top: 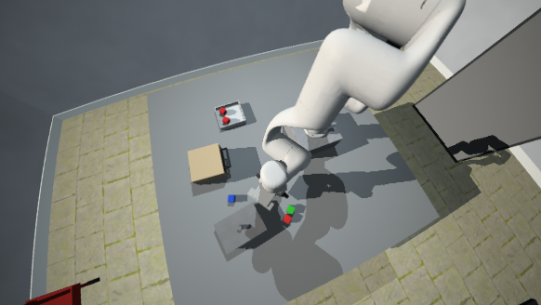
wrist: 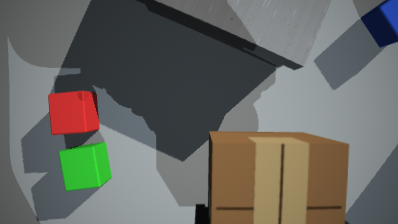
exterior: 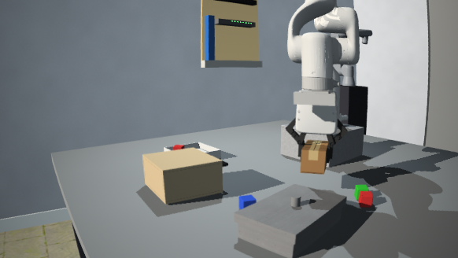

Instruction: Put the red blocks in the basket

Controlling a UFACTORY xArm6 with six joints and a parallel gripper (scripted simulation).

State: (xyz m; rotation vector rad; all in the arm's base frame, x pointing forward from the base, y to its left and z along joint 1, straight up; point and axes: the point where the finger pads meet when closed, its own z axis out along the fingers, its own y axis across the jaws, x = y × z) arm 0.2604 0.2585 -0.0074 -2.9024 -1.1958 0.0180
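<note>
Right now my hand is 70 mm past the green block, 100 mm to the right of it and 80 mm above it. Round my hand: blue block: 190 mm ahead, 10 mm to the left, 80 mm below; then knobbed lid: 160 mm ahead, 140 mm to the left, 50 mm below; then cardboard box: right at my hand.
</note>
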